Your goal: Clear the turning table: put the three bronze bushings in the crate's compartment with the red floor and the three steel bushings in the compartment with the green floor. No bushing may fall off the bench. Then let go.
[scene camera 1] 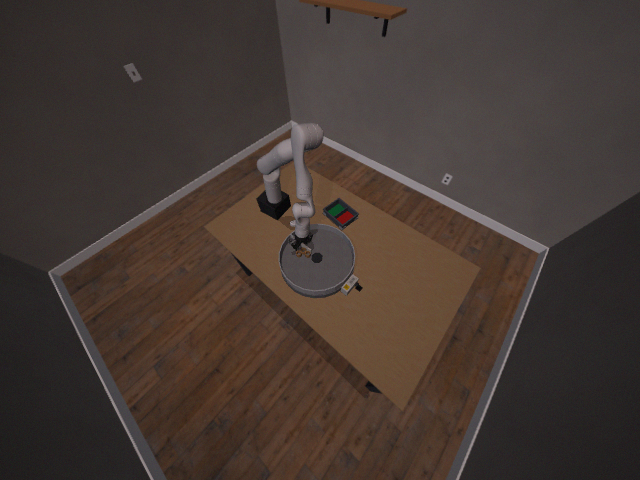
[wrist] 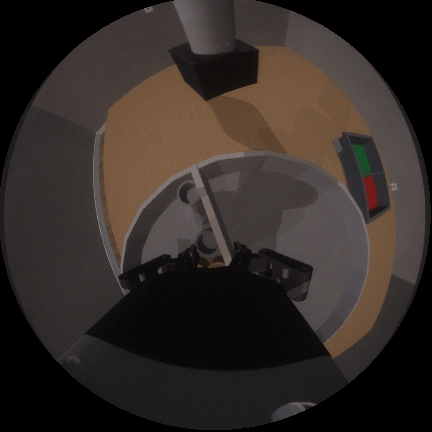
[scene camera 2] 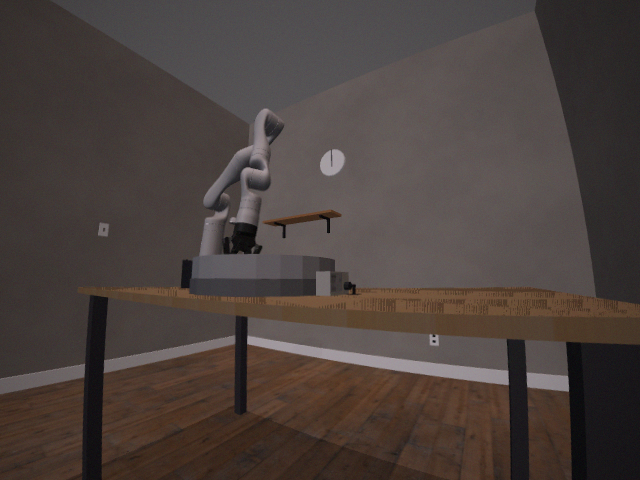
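Pixels of known places: gripper, fingertip midpoint: (scene camera 1: 300, 248) (wrist: 215, 249); arm's base at its link origin: (scene camera 1: 274, 197) (wrist: 213, 46).
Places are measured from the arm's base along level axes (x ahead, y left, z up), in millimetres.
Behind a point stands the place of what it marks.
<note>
The grey round turning table (scene camera 1: 330, 268) @(x 583, y -73, z -62 mm) (scene camera 2: 258, 266) @(x 632, y -232, z -48 mm) (wrist: 320, 240) @(x 411, y 44, z -62 mm) has a raised rim. My gripper (scene camera 1: 301, 247) @(x 377, y -109, z -53 mm) (scene camera 2: 244, 252) (wrist: 215, 249) @(x 377, y -109, z -53 mm) reaches down inside it, fingers part-way closed and shut on what looks like a bronze bushing (wrist: 217, 265); its body hides most of the contact. Bronze rings (scene camera 1: 298, 253) (scene camera 1: 307, 253) show beside the fingers in scene view 1. One steel bushing (wrist: 207, 241) stands just beyond the fingertips, another (wrist: 189, 193) nearer the rim. The crate (scene camera 1: 331, 218) @(x 324, y 195, z -93 mm) (wrist: 354, 185) @(x 352, y 193, z -93 mm) shows green (scene camera 1: 336, 209) @(x 285, y 282, z -109 mm) (wrist: 362, 159) @(x 299, y 297, z -109 mm) and red (scene camera 1: 345, 218) @(x 380, y 270, z -110 mm) (wrist: 370, 192) @(x 384, y 291, z -109 mm) floors, with no bushing visible on them.
A pale straight bar (wrist: 212, 215) @(x 333, y -95, z -20 mm) runs inward from the rim, its inner end close beside the right finger. A white box (scene camera 1: 349, 284) @(x 720, y -68, z -56 mm) (scene camera 2: 330, 283) @(x 740, y -105, z -86 mm) with a black knob stands against the turning table. The arm's black base (scene camera 1: 273, 204) @(x 37, y -39, z -3 mm) (wrist: 220, 72) @(x 60, y -10, z -50 mm) stands on the bench (scene camera 1: 413, 289) @(x 968, y 180, z -115 mm) (scene camera 2: 413, 310) @(x 997, y -303, z -115 mm).
</note>
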